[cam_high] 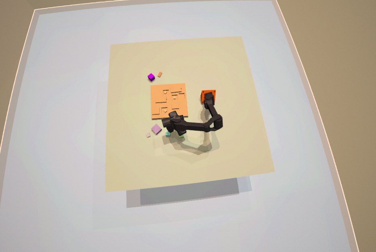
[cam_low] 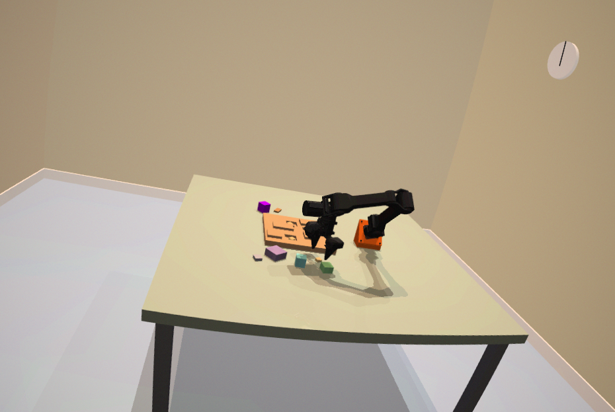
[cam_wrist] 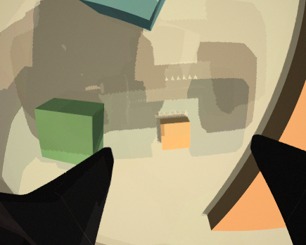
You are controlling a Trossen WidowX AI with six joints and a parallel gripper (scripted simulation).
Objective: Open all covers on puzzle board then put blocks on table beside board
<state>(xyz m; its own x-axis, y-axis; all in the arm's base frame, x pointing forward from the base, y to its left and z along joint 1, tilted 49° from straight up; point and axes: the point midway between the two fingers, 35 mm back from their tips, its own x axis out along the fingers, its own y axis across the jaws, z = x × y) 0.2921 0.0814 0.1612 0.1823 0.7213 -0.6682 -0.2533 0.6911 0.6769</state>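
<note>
Right now my gripper tip is 8 cm to the right of the green block, 2 cm above it and 1 cm past it. Also, from my gripper tip: magenta cube (47 cm to the right, 14 cm ahead, 1 cm below); mauve block (17 cm ahead, 1 cm to the right, 1 cm below); cyan block (9 cm ahead, 5 cm to the left, 1 cm below).
</note>
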